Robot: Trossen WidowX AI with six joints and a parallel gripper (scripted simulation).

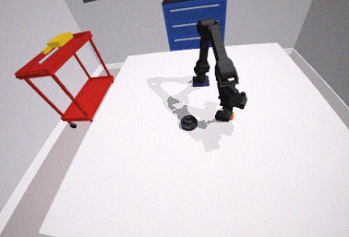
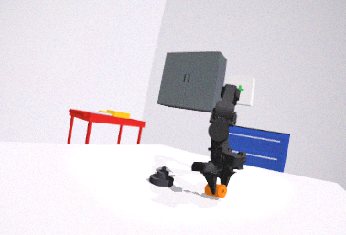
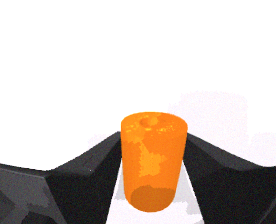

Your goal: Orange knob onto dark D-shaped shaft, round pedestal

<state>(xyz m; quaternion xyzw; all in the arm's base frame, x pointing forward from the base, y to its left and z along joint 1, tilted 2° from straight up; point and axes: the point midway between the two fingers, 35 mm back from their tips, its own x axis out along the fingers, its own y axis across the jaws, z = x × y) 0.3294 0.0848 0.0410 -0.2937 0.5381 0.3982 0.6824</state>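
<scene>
Now: gripper tip 20 cm to the left of the round dark pedestal and 1 cm below it. From my gripper tip the other things lie so: orange knob 1 cm behind, 1 cm to the right, 1 cm above.
</scene>
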